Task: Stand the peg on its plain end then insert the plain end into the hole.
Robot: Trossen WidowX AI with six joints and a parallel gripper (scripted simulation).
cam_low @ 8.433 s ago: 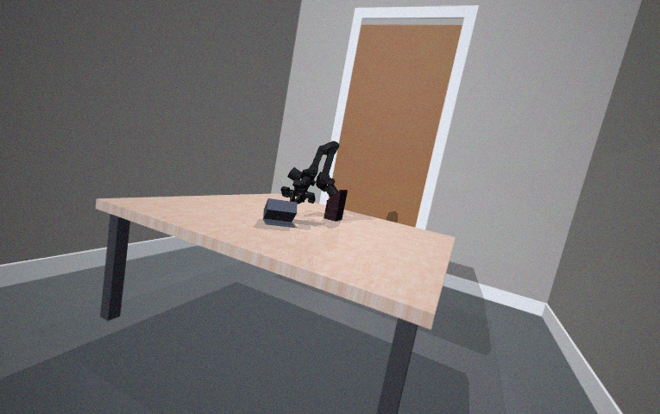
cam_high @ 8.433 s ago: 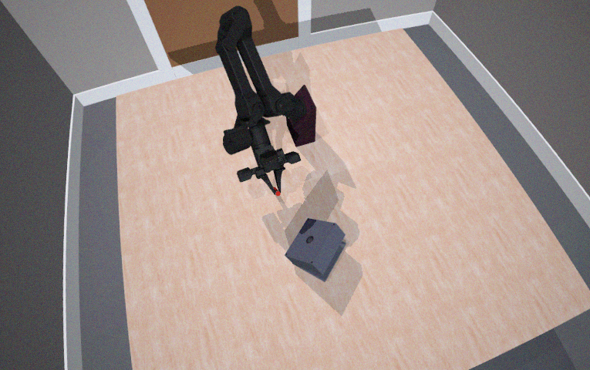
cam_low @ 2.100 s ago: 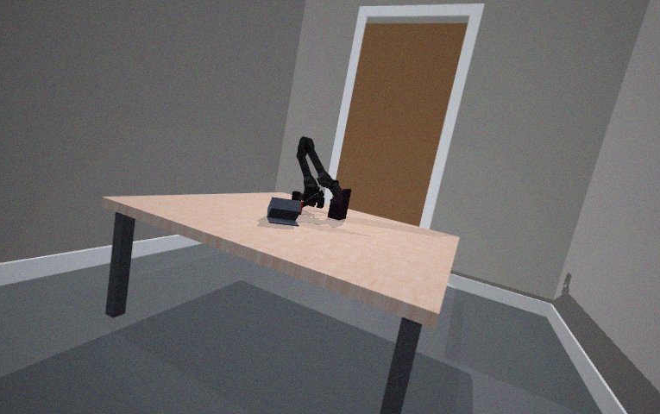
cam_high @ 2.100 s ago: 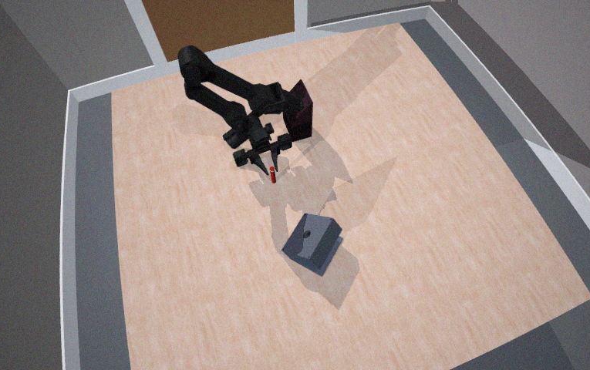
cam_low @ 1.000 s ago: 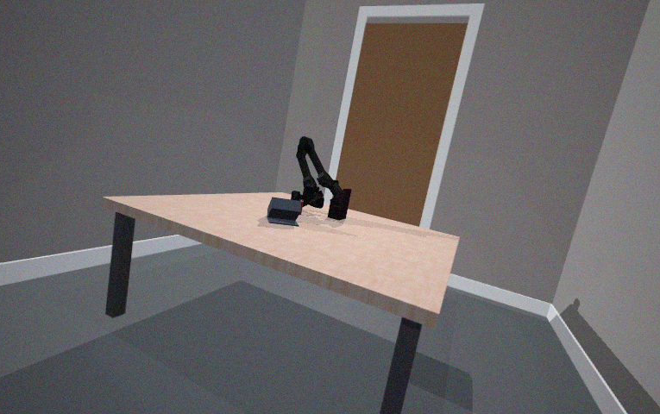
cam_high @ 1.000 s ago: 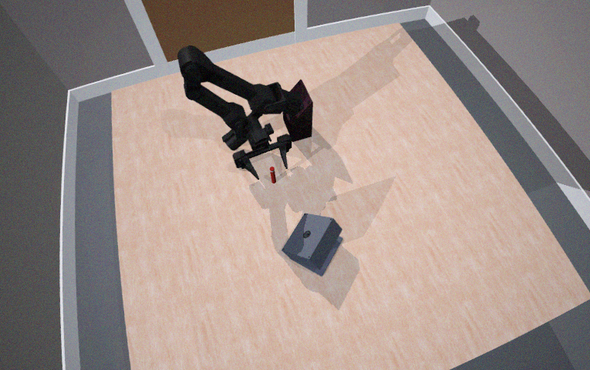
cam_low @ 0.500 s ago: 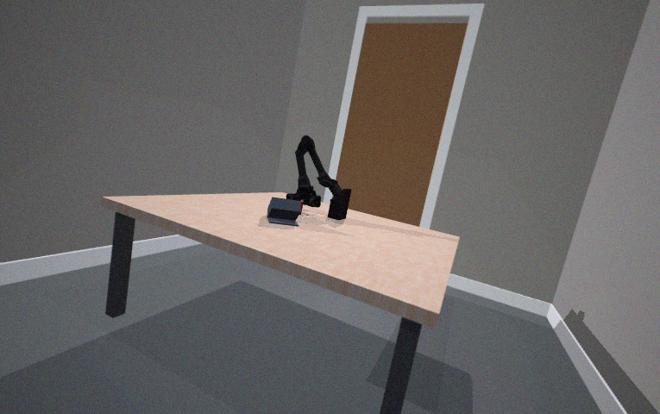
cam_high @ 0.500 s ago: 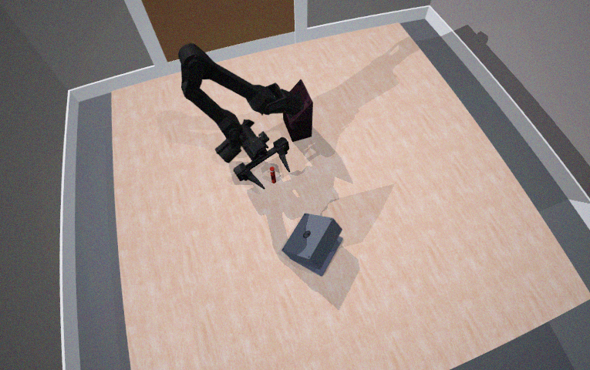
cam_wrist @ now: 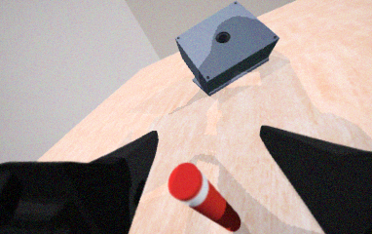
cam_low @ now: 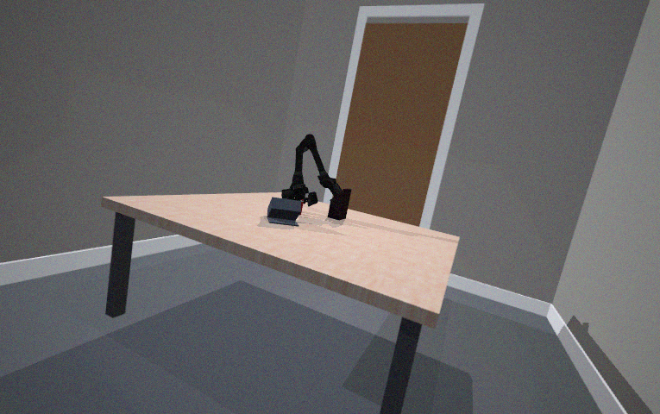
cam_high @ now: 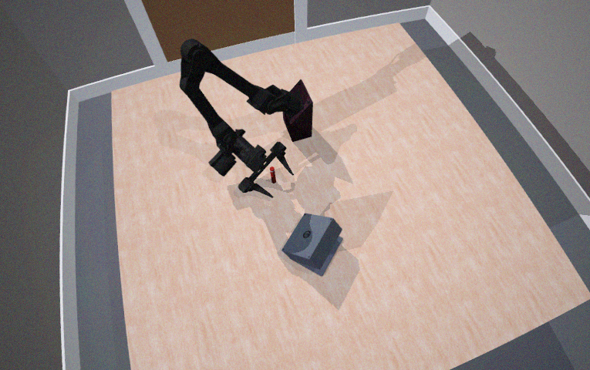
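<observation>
The red peg lies 5 cm behind my gripper tip, 2 cm to the right of it and 1 cm above it. Also, from my gripper tip: sloped panel: 19 cm ahead, 4 cm to the left, 1 cm above.
</observation>
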